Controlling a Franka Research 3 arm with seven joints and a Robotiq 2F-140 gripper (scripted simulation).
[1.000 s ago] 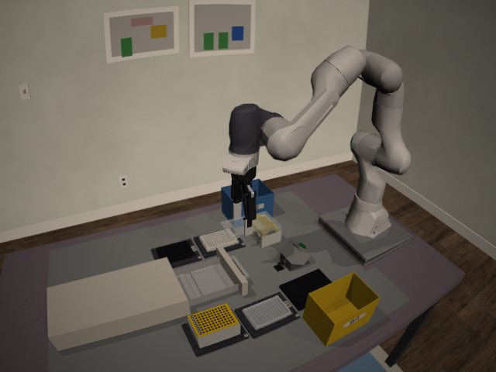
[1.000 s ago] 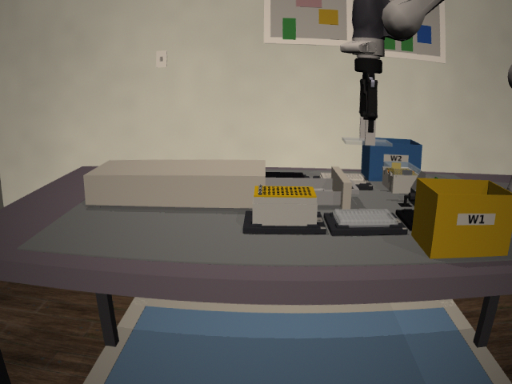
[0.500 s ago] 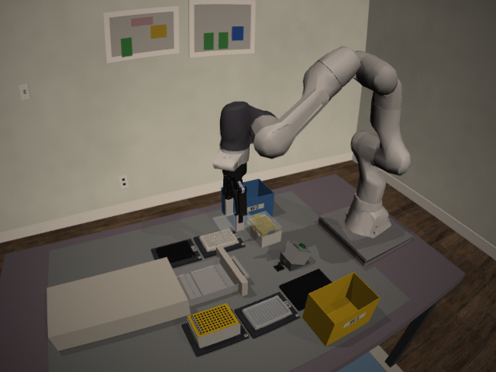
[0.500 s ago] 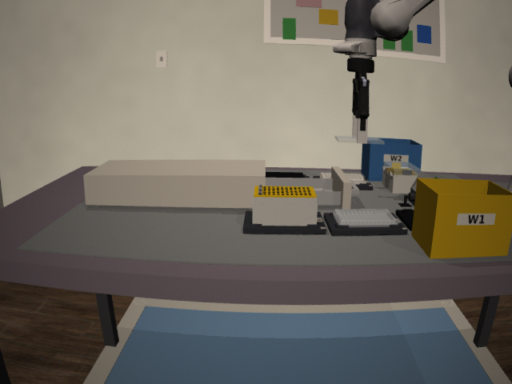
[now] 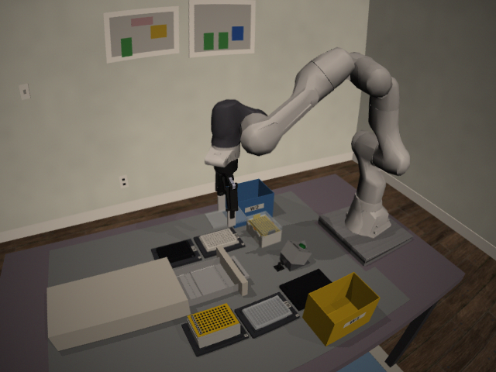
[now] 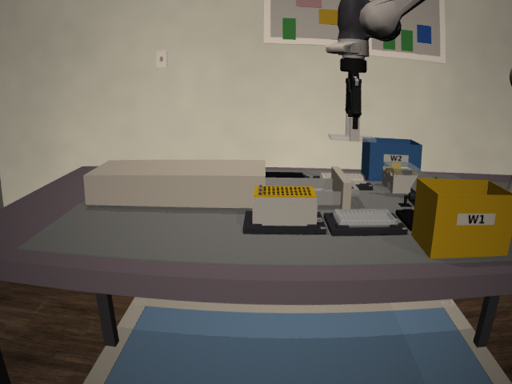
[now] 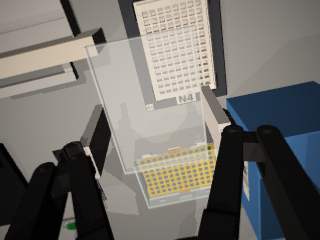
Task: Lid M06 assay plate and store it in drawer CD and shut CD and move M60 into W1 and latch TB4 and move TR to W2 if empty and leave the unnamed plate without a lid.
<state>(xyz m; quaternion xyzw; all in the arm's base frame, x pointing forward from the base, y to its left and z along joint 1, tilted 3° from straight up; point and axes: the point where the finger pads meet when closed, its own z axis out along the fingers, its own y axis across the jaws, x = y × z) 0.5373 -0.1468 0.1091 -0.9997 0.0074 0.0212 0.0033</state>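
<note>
Now: hand 20 mm short of the white plate, 40 mm to the left of it and 150 mm above it. The rest, counted from my hand: drawer: 160 mm ahead, 150 mm to the left, 140 mm below; black plate: 190 mm ahead, 30 mm to the right, 150 mm below; tip box TB4: 160 mm behind, 10 mm to the right, 120 mm below.
</note>
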